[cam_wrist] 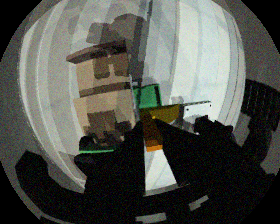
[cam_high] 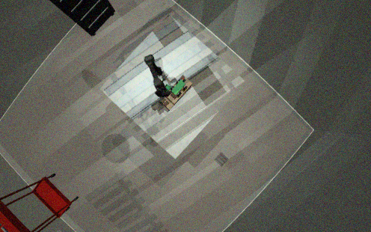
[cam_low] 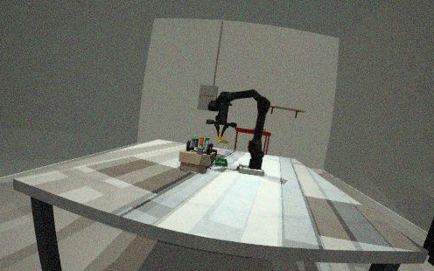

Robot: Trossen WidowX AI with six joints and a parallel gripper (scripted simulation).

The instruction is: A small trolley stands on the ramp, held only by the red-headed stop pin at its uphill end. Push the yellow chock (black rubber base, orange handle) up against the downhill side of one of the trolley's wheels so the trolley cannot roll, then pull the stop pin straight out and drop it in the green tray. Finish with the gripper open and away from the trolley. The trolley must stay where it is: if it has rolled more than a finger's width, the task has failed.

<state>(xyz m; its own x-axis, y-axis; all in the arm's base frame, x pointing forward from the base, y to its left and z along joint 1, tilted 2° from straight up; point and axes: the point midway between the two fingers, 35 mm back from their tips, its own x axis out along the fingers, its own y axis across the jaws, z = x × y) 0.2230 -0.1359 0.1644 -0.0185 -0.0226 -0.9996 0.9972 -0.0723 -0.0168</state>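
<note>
My gripper tip is 2 cm past the yellow chock and 1 cm above it. Also, from my gripper tip: green trolley 13 cm to the left, 10 cm ahead, 4 cm below; green tray 17 cm below, 3 cm to the left, 3 cm behind; tan ramp 12 cm to the left, 11 cm below, 10 cm ahead.
</note>
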